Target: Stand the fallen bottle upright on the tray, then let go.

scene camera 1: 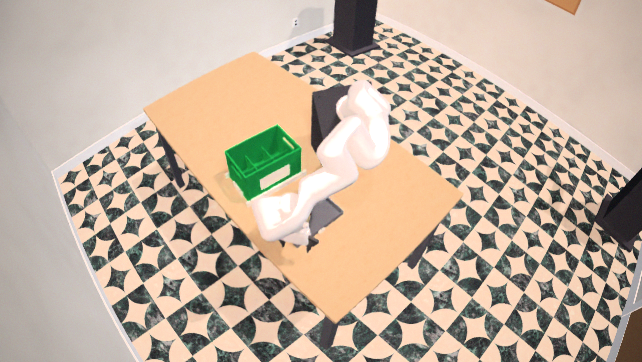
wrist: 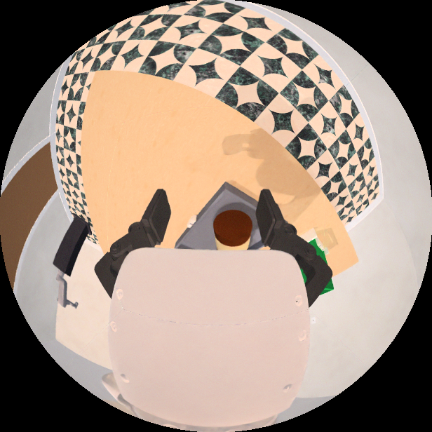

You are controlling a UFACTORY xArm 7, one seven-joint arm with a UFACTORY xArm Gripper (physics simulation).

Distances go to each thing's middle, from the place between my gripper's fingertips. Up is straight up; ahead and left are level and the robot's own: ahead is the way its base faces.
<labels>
My hand is 130 mm past the brown bottle [wrist: 232,228], 130 mm to the left of it and 70 mm above it.
</labels>
